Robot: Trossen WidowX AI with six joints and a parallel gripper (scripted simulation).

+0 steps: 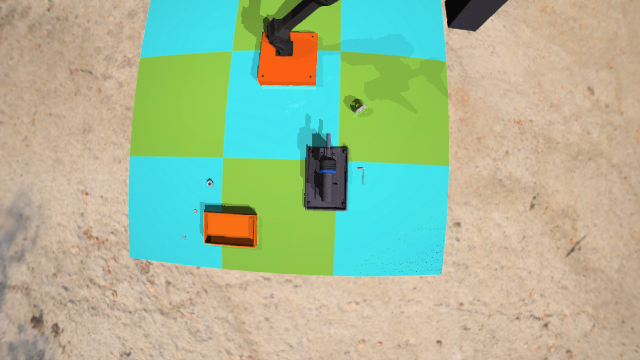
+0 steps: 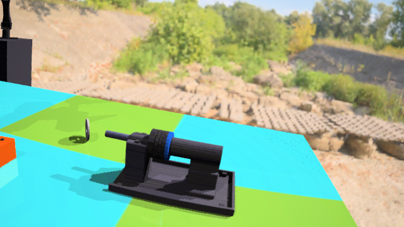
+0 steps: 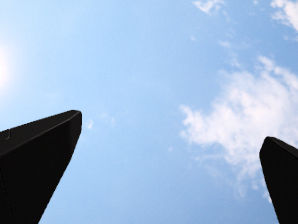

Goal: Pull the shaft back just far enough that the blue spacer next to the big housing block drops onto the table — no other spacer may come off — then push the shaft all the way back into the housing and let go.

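My gripper tip is 350 mm short of the shaft, 180 mm to the right of it and 560 mm above it. The rest, counted from my gripper tip: blue spacer: 370 mm ahead, 180 mm to the left, 560 mm below; black spacer: 360 mm ahead, 180 mm to the left, 560 mm below; nut: 420 mm ahead, 260 mm to the right, 630 mm below.
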